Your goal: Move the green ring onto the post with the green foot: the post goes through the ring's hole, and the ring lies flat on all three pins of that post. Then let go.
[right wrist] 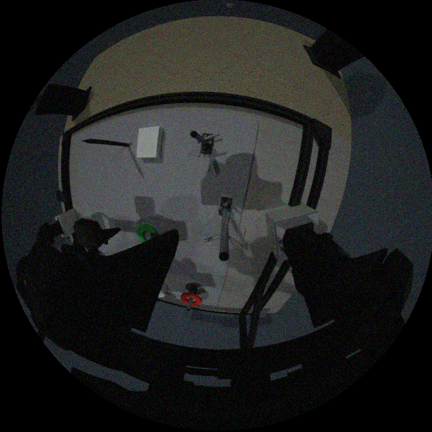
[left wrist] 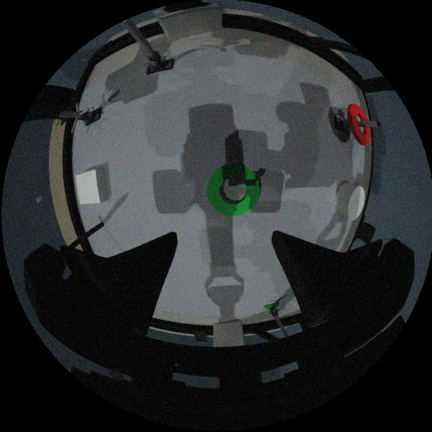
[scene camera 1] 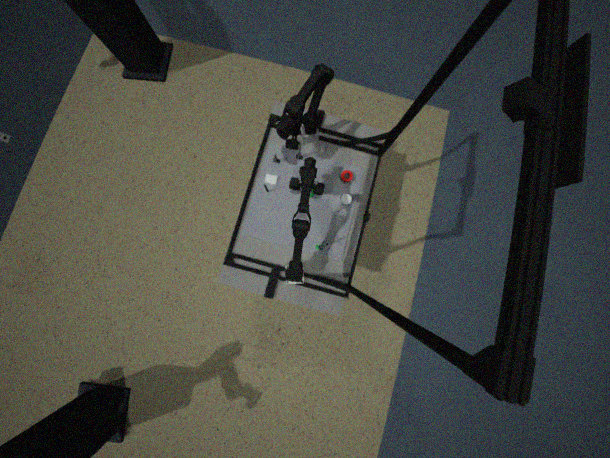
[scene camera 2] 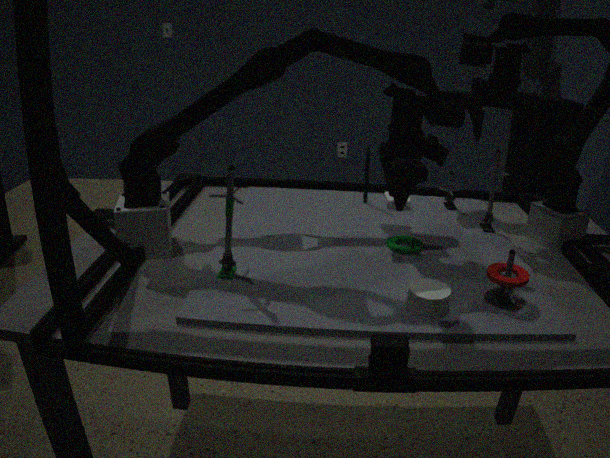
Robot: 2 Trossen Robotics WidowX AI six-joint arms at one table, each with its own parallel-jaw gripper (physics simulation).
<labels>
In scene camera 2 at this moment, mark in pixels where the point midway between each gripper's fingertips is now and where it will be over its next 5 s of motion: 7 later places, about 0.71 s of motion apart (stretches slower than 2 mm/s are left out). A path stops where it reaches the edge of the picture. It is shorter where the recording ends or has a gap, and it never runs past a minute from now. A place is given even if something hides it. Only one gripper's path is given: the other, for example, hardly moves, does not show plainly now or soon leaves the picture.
The left gripper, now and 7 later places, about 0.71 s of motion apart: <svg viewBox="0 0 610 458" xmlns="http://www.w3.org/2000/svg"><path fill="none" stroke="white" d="M395 203L400 202L400 210L404 238L405 242L404 243L401 236L399 236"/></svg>
</labels>
